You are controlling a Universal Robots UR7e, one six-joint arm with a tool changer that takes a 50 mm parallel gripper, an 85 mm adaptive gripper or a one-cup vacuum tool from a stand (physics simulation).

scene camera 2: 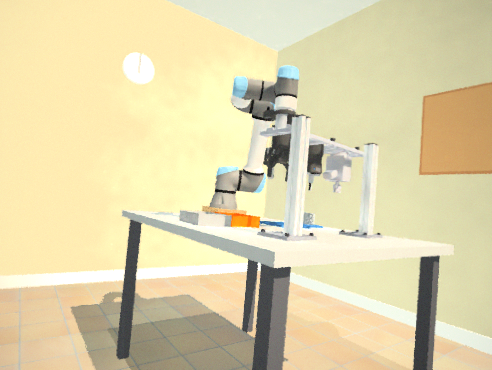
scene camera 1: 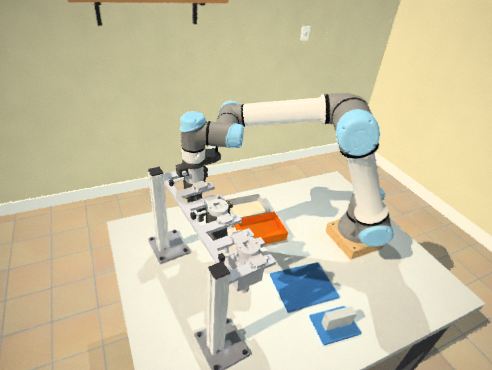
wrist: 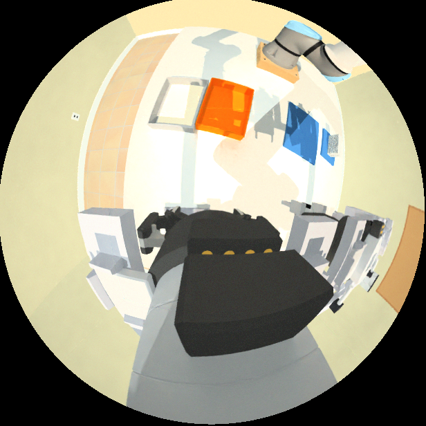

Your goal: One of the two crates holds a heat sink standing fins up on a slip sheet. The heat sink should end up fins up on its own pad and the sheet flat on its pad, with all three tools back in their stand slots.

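Where they show: arm's base, origin of its link: [scene camera 2: 223, 208] [scene camera 1: 355, 229].
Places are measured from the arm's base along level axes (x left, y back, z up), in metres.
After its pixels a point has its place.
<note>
The heat sink [scene camera 1: 339, 318] @(x 0.324, y -0.333, z 0.015 m) [scene camera 2: 310, 218] @(x 0.317, y -0.344, z -0.010 m) [wrist: 333, 145] stands fins up on the small blue pad [scene camera 1: 325, 337] @(x 0.338, y -0.382, z -0.042 m) [wrist: 326, 151]. The larger blue pad [scene camera 1: 304, 287] @(x 0.148, y -0.342, z -0.042 m) [wrist: 301, 132] shows bare blue with shadows. A pale cream surface [scene camera 1: 248, 208] @(x -0.328, y -0.349, z -0.047 m) [wrist: 191, 112] shows inside the grey crate [scene camera 1: 268, 203] @(x -0.290, y -0.278, z -0.012 m) [scene camera 2: 205, 218] @(x -0.355, y -0.462, z -0.025 m) [wrist: 157, 110]; I cannot tell for sure that it is the slip sheet. My gripper [scene camera 2: 278, 177], the black 85 mm one, is open and empty. It is on the wrist at the stand's end slot, between the slot's fork arms. Where it seats is partly hidden.
The tool stand [scene camera 1: 159, 210] @(x -0.201, y -0.775, z 0.168 m) [scene camera 2: 299, 180] @(x -0.231, y -0.792, z 0.124 m) runs along the table edge. A dark tool [scene camera 2: 316, 161] @(x -0.011, y -0.654, z 0.221 m) hangs in its middle slot and a light grey tool [scene camera 2: 339, 169] @(x 0.145, y -0.640, z 0.211 m) in the far slot. The orange crate [scene camera 1: 280, 234] @(x -0.098, y -0.311, z -0.013 m) [scene camera 2: 245, 220] @(x -0.175, y -0.458, z -0.026 m) [wrist: 225, 112] stands beside the grey crate.
</note>
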